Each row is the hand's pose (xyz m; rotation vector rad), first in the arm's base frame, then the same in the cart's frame.
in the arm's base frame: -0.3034 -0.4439 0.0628 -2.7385 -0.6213 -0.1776
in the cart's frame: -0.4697 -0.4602 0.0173 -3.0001 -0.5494 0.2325
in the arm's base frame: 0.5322 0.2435 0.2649 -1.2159 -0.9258 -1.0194
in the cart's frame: 0.4021 0.1826 -0.1786 -1.5773 -0.8887 -0.7802
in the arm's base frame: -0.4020 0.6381 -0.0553 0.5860 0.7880 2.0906
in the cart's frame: -0.5736 0.5477 -0.3922 0.6786 1.1766 1.8319
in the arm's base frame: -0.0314 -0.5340 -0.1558 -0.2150 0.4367 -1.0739
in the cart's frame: -0.2572 -0.6316 -0.2180 -0.5970 0.4878 -1.1693
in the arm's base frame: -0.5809 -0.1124 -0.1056 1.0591 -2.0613 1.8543
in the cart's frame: -0.7727 -0.1680 -0.1779 1.0685 -1.6123 1.8433
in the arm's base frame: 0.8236 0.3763 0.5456 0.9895 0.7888 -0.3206
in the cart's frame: 0.7528 0.3645 -0.0196 0.7012 0.8927 -0.5870
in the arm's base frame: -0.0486 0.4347 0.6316 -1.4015 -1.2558 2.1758
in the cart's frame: -0.0748 0.5190 0.2310 -1.2221 -0.8335 2.4789
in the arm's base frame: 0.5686 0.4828 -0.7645 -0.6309 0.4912 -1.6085
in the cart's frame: 0.2040 0.1150 -1.2152 -1.0415 0.4406 -1.6831
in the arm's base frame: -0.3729 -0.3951 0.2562 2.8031 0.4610 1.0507
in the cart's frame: -0.4918 -0.3526 0.1978 2.6576 0.5152 0.5954
